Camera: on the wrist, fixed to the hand. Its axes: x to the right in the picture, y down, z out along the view.
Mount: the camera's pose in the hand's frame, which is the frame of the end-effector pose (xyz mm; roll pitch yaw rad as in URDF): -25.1 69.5 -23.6 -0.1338 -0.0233 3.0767
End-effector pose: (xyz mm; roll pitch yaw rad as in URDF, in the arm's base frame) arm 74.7 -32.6 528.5 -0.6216 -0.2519 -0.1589
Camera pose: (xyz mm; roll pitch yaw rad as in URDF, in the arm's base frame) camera 72.1 11.1 464.5 0.4693 0.2701 2.9139
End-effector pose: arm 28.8 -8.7 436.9 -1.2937 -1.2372 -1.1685
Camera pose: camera 49.3 -66.3 389.2 1.0203 1.2904 1.8275
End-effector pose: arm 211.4 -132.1 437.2 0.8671 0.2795 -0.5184
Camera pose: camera 230.7 -70.6 480.4 -0.9938 -0.3440 2.5975
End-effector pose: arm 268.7 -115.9 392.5 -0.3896 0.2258 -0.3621
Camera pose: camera 255.3 -51.7 351.1 0.2707 -0.2222 2.7089
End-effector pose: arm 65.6 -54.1 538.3 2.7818 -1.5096 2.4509
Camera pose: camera 138.8 -40.9 516.1 -2.0808 1.4780 0.1470
